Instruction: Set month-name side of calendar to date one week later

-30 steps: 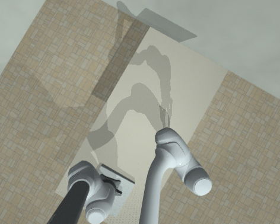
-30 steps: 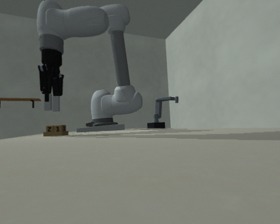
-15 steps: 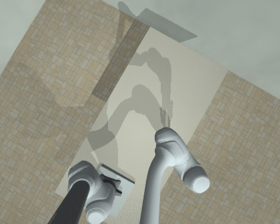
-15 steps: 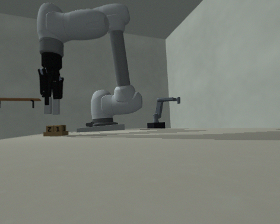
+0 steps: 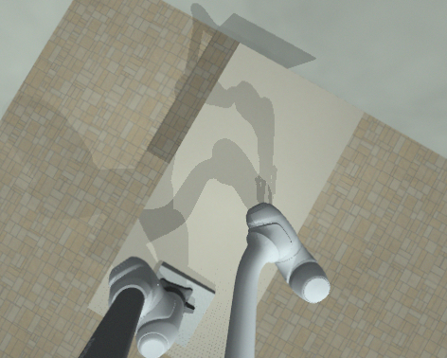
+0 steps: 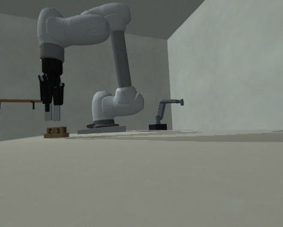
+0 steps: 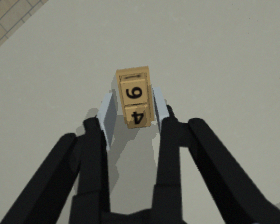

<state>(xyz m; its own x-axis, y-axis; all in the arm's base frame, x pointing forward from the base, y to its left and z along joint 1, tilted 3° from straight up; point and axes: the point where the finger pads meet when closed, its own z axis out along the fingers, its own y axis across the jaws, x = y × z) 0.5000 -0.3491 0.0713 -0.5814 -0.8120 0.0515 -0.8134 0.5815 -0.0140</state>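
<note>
Now: the wooden cube 70 mm below my hand. Also, from my hand: tray 90 mm below, 10 mm to the left, 10 mm ahead.
</note>
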